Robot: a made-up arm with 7 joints.
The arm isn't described. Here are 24 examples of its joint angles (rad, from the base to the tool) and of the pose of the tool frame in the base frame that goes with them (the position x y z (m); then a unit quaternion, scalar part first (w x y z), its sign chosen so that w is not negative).
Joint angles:
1: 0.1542 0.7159 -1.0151 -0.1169 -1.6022 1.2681 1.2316
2: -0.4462 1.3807 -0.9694 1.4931 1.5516 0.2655 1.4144
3: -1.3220 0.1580 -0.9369 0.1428 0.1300 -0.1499 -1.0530
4: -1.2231 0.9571 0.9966 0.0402 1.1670 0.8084 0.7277
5: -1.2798 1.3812 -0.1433 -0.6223 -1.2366 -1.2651 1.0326
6: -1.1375 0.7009 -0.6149 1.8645 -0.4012 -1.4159 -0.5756
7: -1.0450 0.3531 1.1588 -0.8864 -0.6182 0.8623 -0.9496
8: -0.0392 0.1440 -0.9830 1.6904 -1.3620 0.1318 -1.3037
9: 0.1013 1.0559 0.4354 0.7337 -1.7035 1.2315 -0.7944
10: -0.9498 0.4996 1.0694 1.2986 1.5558 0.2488 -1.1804
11: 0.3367 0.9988 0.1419 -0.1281 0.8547 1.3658 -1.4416
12: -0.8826 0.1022 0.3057 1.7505 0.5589 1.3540 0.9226
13: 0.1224 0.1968 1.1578 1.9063 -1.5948 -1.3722 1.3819
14: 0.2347 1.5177 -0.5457 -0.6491 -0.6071 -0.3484 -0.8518
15: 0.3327 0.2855 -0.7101 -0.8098 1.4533 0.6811 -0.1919
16: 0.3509 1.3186 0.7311 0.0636 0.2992 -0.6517 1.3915
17: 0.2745 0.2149 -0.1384 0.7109 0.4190 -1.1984 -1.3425
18: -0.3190 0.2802 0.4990 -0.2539 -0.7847 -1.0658 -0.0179
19: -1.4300 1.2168 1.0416 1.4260 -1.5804 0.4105 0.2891
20: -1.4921 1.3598 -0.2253 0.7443 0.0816 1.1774 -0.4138
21: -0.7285 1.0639 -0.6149 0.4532 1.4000 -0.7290 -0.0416
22: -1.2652 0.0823 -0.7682 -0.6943 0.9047 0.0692 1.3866
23: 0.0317 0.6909 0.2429 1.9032 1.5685 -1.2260 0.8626
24: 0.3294 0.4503 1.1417 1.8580 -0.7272 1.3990 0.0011
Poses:
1: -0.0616 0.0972 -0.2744 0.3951 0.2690 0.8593 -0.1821
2: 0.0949 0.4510 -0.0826 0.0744 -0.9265 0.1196 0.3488
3: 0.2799 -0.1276 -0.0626 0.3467 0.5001 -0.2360 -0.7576
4: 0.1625 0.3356 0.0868 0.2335 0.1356 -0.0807 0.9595
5: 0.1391 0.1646 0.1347 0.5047 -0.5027 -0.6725 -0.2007
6: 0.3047 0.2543 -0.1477 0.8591 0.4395 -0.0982 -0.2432
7: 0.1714 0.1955 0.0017 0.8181 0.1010 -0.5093 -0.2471
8: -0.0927 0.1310 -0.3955 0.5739 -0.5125 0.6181 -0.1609
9: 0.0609 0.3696 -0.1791 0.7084 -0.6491 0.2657 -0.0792
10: 0.2878 0.2587 -0.2336 0.7352 0.0976 0.6160 -0.2658
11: 0.0555 0.3198 -0.1486 0.5327 0.2124 0.8173 0.0557
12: 0.1892 0.0840 -0.3300 0.2717 0.6173 0.7216 0.1561
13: -0.1844 0.1206 -0.3205 0.5097 -0.1774 -0.0008 -0.8419
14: 0.0751 0.1975 -0.1237 0.5957 0.0757 0.1856 -0.7778
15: 0.0226 0.0435 -0.1892 0.8058 0.5827 0.0750 -0.0747
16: 0.1214 0.3298 -0.0151 0.5515 0.4912 -0.5854 0.3345
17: -0.0379 0.1072 -0.3435 0.5777 0.0919 0.1142 -0.8030
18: 0.1548 0.2004 -0.1466 0.6830 -0.1385 -0.6891 0.1988
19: 0.2567 0.3868 0.0458 0.5143 -0.8200 -0.2300 0.1011
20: 0.2479 0.3435 0.1223 0.8552 0.1703 0.3047 0.3831
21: 0.2665 0.2366 -0.1674 0.2298 0.8451 -0.0625 -0.4787
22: 0.1716 -0.0864 0.0064 0.4978 -0.2977 -0.7840 0.2211
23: -0.1137 0.2676 -0.2944 0.8088 0.3624 0.4131 -0.2094
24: -0.2033 0.1606 -0.2905 0.0767 0.7398 -0.5399 -0.3940
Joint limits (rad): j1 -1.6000..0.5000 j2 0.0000..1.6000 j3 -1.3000..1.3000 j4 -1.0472..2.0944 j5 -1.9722..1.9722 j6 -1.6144..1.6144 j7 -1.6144..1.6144
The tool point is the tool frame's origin. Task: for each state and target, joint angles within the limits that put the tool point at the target. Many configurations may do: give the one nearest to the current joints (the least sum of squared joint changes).
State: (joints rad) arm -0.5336 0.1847 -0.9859 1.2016 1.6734 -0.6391 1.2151
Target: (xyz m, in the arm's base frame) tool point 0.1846 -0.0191 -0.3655
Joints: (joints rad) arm -0.6925 0.0000 -1.0514 1.2776 1.7024 -0.2778 1.2151
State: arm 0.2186 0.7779 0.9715 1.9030 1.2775 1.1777 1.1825
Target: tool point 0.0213 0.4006 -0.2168
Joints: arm -0.2768 0.9295 0.9134 1.4914 1.3044 0.7308 1.1825
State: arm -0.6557 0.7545 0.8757 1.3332 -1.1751 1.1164 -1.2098
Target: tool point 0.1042 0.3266 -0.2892
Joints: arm -0.3760 0.7237 0.8929 1.3706 -1.1216 0.7332 -1.2098
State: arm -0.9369 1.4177 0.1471 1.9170 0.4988 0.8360 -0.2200
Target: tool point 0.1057 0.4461 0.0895
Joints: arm -1.0537 1.6000 0.6424 1.2922 0.6752 0.4549 -0.2200
